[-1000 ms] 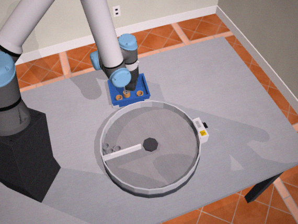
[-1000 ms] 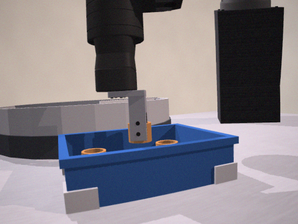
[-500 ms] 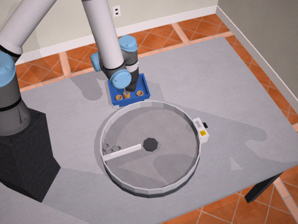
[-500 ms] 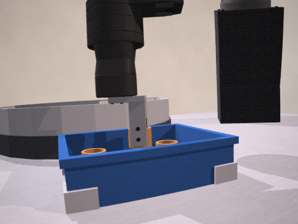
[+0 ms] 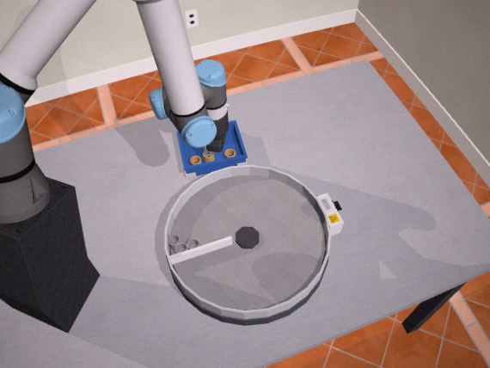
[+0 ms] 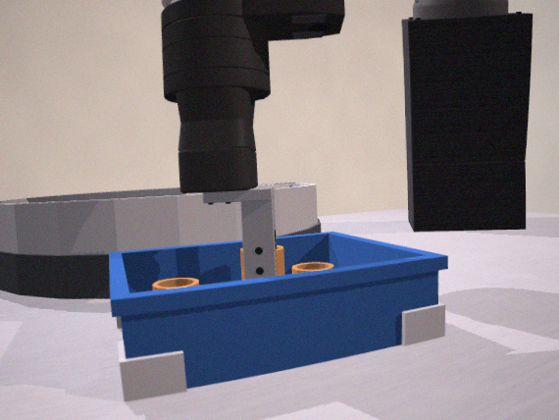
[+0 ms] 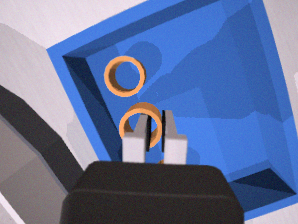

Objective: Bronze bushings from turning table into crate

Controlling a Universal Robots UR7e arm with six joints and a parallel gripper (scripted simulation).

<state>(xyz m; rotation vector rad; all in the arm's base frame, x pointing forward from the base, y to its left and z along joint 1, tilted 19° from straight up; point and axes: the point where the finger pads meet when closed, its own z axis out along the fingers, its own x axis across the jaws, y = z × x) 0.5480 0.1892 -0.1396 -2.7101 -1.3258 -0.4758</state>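
The blue crate is 1 cm ahead of my hand, 2 cm to the left of it and 2 cm below it. Round my hand: turning table (3 cm behind, 31 cm to the right, 1 cm above).
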